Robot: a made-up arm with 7 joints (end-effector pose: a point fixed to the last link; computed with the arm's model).
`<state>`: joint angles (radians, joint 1 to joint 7).
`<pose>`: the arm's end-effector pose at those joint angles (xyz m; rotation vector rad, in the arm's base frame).
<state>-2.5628 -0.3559 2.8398 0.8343 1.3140 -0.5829 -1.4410</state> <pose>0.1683 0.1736 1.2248 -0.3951 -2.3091 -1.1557</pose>
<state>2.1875 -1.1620 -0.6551 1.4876 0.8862 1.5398 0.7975</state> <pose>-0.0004 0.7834 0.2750 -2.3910 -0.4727 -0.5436</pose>
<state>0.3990 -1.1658 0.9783 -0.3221 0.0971 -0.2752 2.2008</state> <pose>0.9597 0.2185 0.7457 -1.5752 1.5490 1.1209</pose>
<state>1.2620 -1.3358 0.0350 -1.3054 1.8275 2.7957 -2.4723</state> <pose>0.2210 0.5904 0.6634 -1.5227 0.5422 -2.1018</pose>
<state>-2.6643 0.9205 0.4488 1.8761 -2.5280 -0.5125 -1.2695</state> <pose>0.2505 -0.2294 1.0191 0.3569 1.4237 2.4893</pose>
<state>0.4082 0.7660 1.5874 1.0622 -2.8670 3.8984 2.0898</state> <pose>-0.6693 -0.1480 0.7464 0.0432 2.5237 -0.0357</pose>
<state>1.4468 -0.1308 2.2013 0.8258 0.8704 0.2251 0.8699</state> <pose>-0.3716 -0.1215 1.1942 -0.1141 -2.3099 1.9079</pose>
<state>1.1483 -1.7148 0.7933 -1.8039 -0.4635 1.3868 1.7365</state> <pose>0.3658 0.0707 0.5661 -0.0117 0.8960 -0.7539</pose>
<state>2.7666 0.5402 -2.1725 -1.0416 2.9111 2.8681 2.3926</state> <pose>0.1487 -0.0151 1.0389 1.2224 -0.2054 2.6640</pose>
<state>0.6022 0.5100 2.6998 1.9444 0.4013 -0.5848 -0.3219</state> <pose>-0.4757 -0.1491 0.2660 -0.2522 1.7317 -0.3528</pose>
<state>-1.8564 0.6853 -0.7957 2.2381 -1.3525 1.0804 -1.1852</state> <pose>-0.3641 -0.0851 0.8991 2.0868 -0.7476 -1.1637</pose>
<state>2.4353 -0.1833 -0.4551 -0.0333 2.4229 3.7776 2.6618</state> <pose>-0.2873 0.0642 1.0503 -1.6360 -2.0961 -1.2433</pose>
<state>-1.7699 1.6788 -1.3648 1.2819 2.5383 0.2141 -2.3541</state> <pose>-0.4759 0.7531 0.5458 -0.9185 0.6430 0.4587</pose>
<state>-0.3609 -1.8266 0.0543 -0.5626 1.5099 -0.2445 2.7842</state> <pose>1.0136 -0.3174 0.2291 -0.4844 1.9202 1.6818</pose>
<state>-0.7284 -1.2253 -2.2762 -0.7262 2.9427 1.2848 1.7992</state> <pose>0.7139 -0.6941 0.4023 -0.6497 1.8729 -0.4586</pose>
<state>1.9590 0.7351 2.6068 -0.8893 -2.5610 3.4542 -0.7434</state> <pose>0.4206 -0.1427 0.8121 -0.0768 2.1890 -1.4769</pose>
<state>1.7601 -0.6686 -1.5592 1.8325 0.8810 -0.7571 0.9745</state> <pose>0.5002 0.3142 0.4224 2.3000 -1.0850 -1.3012</pose>
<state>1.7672 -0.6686 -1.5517 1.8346 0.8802 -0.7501 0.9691</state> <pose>0.4973 0.3194 0.4200 2.3062 -1.0670 -1.2969</pose>
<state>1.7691 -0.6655 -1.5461 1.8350 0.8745 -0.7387 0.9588</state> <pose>0.4975 0.3209 0.4202 2.3199 -1.0533 -1.2888</pose>
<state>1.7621 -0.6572 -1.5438 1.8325 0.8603 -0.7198 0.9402</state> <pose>0.5034 0.3158 0.4252 2.3463 -1.0469 -1.2737</pose>
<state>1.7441 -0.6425 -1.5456 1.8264 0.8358 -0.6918 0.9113</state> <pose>0.5158 0.3024 0.4359 2.3881 -1.0491 -1.2489</pose>
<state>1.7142 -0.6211 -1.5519 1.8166 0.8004 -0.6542 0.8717</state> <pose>0.5345 0.2790 0.4530 2.4451 -1.0606 -1.2109</pose>
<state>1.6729 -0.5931 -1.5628 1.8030 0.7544 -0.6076 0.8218</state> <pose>0.5579 0.2449 0.4764 2.5148 -1.0806 -1.1559</pose>
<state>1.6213 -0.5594 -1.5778 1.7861 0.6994 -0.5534 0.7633</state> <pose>0.5831 0.1994 0.5056 2.5918 -1.1084 -1.0813</pose>
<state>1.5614 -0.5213 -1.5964 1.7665 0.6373 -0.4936 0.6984</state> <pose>0.6067 0.1433 0.5395 2.6688 -1.1423 -0.9856</pose>
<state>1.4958 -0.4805 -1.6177 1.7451 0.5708 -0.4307 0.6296</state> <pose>0.6251 0.0784 0.5764 2.7377 -1.1797 -0.8712</pose>
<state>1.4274 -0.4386 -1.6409 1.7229 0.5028 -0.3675 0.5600</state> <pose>0.6356 0.0077 0.6145 2.7913 -1.2185 -0.7444</pose>
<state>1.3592 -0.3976 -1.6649 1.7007 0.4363 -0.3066 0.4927</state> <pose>0.6368 -0.0646 0.6519 -2.8060 1.2477 0.6094</pose>
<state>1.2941 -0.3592 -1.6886 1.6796 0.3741 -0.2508 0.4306</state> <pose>0.6290 -0.1341 0.6865 -2.8106 1.2789 0.4848</pose>
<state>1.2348 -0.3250 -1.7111 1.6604 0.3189 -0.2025 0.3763</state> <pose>0.6144 -0.1970 0.7170 -2.8150 1.3149 0.3787</pose>
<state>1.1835 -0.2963 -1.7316 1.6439 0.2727 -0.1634 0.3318</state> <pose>0.5958 -0.2504 0.7421 -2.8178 1.3533 0.2942</pose>
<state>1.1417 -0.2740 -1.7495 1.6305 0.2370 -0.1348 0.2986</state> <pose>0.5766 -0.2928 0.7614 2.8007 -1.3838 -0.2309</pose>
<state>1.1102 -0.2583 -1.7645 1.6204 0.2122 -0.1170 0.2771</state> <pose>0.5595 -0.3240 0.7751 2.7795 -1.4119 -0.1897</pose>
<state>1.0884 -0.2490 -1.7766 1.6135 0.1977 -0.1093 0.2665</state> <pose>0.5462 -0.3451 0.7835 2.7605 -1.4399 -0.1679</pose>
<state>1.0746 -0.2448 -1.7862 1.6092 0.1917 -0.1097 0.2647</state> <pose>0.5367 -0.3581 0.7878 2.7448 -1.4678 -0.1609</pose>
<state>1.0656 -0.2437 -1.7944 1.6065 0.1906 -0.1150 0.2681</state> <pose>0.5299 -0.3664 0.7896 2.7311 -1.4956 -0.1626</pose>
